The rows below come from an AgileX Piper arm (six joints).
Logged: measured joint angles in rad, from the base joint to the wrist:
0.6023, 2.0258, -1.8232, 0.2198, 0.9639, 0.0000
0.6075, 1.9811, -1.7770, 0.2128, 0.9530, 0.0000
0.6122, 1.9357, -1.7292, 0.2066, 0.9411, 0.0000
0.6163, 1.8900, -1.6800, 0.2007, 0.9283, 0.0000
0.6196, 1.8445, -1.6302, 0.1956, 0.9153, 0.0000
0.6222, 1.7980, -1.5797, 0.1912, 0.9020, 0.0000
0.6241, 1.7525, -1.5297, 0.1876, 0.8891, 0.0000
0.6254, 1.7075, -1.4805, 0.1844, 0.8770, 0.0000
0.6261, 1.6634, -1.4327, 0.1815, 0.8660, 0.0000
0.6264, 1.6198, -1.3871, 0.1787, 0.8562, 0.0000
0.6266, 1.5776, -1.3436, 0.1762, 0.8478, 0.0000
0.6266, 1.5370, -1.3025, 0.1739, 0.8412, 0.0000
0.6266, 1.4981, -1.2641, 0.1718, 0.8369, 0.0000
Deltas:
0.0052, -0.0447, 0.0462, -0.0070, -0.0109, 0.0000
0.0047, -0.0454, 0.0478, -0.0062, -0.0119, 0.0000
0.0041, -0.0457, 0.0492, -0.0059, -0.0128, 0.0000
0.0033, -0.0455, 0.0498, -0.0051, -0.0130, 0.0000
0.0026, -0.0465, 0.0505, -0.0044, -0.0133, 0.0000
0.0019, -0.0455, 0.0500, -0.0036, -0.0129, 0.0000
0.0013, -0.0450, 0.0492, -0.0032, -0.0121, 0.0000
0.0007, -0.0441, 0.0478, -0.0029, -0.0110, 0.0000
0.0003, -0.0436, 0.0456, -0.0028, -0.0098, 0.0000
0.0002, -0.0422, 0.0435, -0.0025, -0.0084, 0.0000
0.0000, -0.0406, 0.0411, -0.0023, -0.0066, 0.0000
0.0000, -0.0389, 0.0384, -0.0021, -0.0043, 0.0000

